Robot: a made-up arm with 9 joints. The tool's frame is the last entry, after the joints. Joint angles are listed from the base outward.
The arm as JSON. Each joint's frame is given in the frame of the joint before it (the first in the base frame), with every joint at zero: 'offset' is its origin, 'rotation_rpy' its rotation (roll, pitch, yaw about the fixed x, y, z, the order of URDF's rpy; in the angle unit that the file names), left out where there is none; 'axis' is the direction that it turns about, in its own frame. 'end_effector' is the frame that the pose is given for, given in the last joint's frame.
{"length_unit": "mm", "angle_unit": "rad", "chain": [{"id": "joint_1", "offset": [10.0, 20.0, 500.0], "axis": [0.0, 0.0, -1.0]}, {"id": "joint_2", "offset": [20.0, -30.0, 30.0], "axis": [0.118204, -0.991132, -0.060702]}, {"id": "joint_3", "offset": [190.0, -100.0, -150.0], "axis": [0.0, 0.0, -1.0]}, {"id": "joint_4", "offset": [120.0, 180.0, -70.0], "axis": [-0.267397, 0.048, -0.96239]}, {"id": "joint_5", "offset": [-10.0, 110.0, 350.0], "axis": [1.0, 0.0, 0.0]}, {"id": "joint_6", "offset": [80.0, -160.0, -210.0], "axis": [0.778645, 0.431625, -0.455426]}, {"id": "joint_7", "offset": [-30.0, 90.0, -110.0], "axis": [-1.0, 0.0, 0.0]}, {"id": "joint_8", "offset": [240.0, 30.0, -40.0], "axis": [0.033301, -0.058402, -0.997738]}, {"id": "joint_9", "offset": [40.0, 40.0, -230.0], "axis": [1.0, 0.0, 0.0]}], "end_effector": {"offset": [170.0, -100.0, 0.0]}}
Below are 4 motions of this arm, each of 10 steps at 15 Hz.
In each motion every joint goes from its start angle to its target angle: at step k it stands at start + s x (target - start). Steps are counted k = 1, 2, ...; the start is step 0. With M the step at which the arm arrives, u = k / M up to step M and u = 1 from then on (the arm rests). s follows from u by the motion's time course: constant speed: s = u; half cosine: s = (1 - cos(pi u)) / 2; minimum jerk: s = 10 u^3 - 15 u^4 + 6 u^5.
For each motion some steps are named. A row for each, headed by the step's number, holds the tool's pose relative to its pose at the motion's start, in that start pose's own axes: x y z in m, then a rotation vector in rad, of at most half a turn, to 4 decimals.
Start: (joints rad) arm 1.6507 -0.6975 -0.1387 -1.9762 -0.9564 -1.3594 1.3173 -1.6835 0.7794
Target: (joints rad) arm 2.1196 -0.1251 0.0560 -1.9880 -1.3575 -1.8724 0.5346 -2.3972 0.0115
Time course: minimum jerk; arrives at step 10
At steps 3, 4, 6, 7, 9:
3: -0.0208 -0.0247 -0.0772 -0.2836 0.2028 0.0856
4: -0.0503 -0.0472 -0.1513 -0.5442 0.4030 0.2027
6: -0.1691 -0.1070 -0.3249 -1.0972 0.8964 0.6320
7: -0.2438 -0.1404 -0.3895 -1.2848 1.1082 0.8824
9: -0.3325 -0.1813 -0.4414 -1.4288 1.3191 1.1763

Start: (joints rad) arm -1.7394 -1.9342 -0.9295 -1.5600 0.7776 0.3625 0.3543 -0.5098 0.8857
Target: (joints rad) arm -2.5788 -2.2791 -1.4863 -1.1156 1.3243 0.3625 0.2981 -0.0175 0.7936
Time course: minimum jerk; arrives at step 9
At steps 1, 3, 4, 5, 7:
1: 0.0046 0.0041 -0.0035 0.0144 -0.0116 -0.0001
3: 0.0882 0.0853 -0.0435 0.2613 -0.2069 -0.0045
4: 0.1699 0.1739 -0.0451 0.4935 -0.3822 -0.0119
5: 0.2555 0.2774 -0.0050 0.7506 -0.5620 -0.0193
7: 0.3588 0.4302 0.1372 1.1500 -0.8028 -0.0173

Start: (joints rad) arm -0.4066 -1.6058 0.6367 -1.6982 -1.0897 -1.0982 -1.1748 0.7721 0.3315
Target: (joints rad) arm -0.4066 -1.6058 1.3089 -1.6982 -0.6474 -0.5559 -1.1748 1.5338 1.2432
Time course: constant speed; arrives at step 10
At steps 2, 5, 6, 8, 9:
2: -0.0932 -0.0631 -0.0365 0.2859 -0.0507 -0.3449
5: -0.2413 -0.1088 -0.0836 0.6659 -0.2558 -0.8596
6: -0.2880 -0.1117 -0.0965 0.7750 -0.3591 -1.0264
8: -0.3719 -0.1028 -0.1170 0.9581 -0.6175 -1.3467
9: -0.4080 -0.0926 -0.1246 1.0286 -0.7723 -1.4978

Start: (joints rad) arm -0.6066 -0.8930 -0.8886 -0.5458 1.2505 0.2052 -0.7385 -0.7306 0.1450
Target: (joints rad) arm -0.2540 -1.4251 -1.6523 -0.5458 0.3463 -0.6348 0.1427 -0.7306 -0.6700
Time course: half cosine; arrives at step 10
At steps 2, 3, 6, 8, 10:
2: -0.0721 -0.0223 -0.0237 -0.1835 0.1552 0.0125
3: -0.1535 -0.0412 -0.0429 -0.3905 0.3384 0.0617
6: -0.3943 -0.0627 -0.0443 -1.1819 0.9573 0.6998
8: -0.4358 -0.0479 -0.0259 -1.5894 1.0415 1.3525
10: -0.4344 -0.0360 -0.0224 -1.7346 0.9858 1.6438

